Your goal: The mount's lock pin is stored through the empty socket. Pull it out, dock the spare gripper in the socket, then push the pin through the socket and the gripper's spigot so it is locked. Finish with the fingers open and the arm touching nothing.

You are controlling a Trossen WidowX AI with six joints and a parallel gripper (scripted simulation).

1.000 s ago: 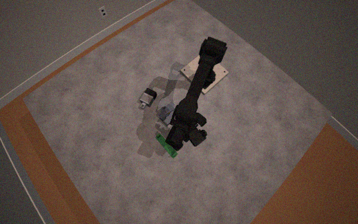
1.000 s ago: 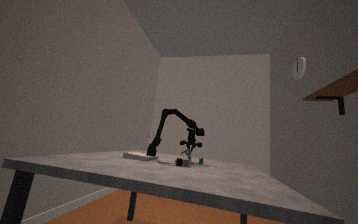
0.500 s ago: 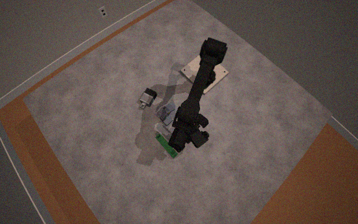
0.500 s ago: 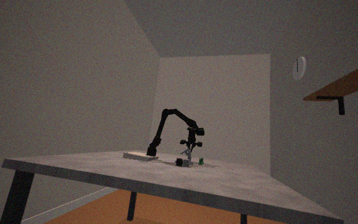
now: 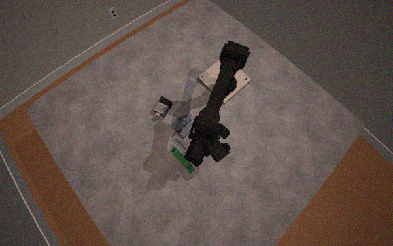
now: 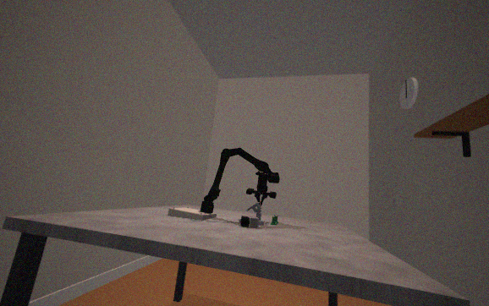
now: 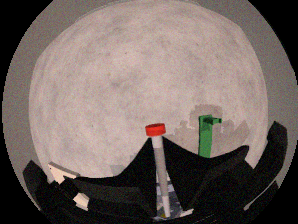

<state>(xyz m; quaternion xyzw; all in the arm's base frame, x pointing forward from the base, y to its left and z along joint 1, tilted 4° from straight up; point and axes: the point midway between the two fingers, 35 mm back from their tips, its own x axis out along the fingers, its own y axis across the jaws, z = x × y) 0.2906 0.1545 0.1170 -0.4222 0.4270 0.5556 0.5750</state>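
Right now my gripper tip is 10 cm short of the green holder, 7 cm to the left of it and 6 cm above it. Also, from my gripper tip: spare gripper (32 cm to the right, 6 cm below); then grey mount (1 cm behind, 18 cm to the right, 3 cm below).
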